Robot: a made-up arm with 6 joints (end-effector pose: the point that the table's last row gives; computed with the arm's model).
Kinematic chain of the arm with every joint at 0, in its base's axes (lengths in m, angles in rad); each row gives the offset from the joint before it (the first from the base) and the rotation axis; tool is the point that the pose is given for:
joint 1: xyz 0 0 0.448 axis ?
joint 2: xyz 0 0 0 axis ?
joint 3: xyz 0 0 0.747 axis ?
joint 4: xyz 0 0 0 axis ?
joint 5: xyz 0.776 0 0 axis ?
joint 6: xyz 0 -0.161 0 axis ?
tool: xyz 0 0 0
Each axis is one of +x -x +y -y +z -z.
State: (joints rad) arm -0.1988 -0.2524 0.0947 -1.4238 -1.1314 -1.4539
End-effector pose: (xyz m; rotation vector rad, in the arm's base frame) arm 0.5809 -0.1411 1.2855 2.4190 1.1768 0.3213
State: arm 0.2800 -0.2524 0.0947 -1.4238 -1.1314 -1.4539
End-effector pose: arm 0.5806 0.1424 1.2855 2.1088 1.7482 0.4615
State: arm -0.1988 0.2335 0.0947 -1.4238 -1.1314 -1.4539
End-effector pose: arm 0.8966 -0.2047 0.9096 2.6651 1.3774 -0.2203
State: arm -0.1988 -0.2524 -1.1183 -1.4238 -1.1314 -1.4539
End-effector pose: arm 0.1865 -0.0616 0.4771 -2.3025 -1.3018 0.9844
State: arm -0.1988 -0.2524 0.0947 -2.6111 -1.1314 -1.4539
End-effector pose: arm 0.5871 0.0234 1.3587 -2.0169 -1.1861 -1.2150
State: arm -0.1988 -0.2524 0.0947 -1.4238 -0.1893 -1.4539
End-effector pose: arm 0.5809 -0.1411 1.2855 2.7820 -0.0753 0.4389
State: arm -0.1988 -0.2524 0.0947 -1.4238 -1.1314 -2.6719
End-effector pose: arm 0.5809 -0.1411 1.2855 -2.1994 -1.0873 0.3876
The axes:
joint 1: +z
joint 2: +y
joint 3: -y
joint 4: -x
joint 5: -y
joint 6: -x

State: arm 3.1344 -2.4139 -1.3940 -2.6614 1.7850 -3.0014
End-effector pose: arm 0.0263 -0.1430 0.5125 -1.0514 -0.2820 2.4872
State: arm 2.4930 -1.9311 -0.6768 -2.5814 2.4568 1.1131
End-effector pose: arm 0.2174 -0.3360 0.8955 0.3786 1.5618 0.3197
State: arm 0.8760 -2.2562 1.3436 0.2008 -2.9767 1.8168
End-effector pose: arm -0.6855 -1.0690 -0.3969 -1.1970 -1.0511 0.1574
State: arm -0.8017 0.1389 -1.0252 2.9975 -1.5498 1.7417
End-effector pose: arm 0.4147 -0.1993 0.4842 1.1475 -0.9484 -0.4986
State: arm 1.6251 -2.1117 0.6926 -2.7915 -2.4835 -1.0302
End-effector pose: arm -0.0775 -1.3606 0.3723 -1.8152 -1.0193 2.1089
